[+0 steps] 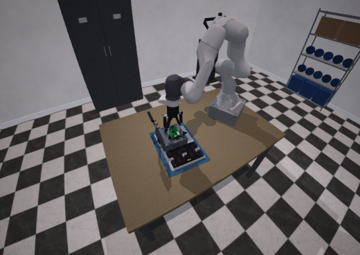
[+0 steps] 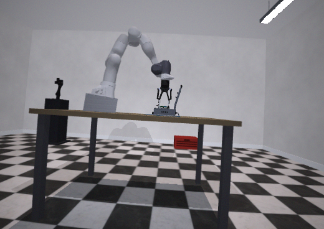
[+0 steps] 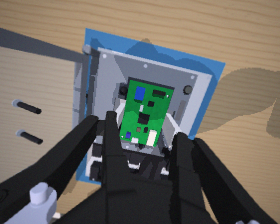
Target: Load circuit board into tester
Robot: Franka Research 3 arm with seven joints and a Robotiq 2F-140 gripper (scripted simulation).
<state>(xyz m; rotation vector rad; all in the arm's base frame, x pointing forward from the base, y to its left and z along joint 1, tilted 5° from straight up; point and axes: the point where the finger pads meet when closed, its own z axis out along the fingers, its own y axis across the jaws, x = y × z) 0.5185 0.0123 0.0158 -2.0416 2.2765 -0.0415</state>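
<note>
My hand is 2 cm above the green circuit board. Also, from my hand: tester lid: 12 cm ahead, 8 cm above, 1 cm to the right.
</note>
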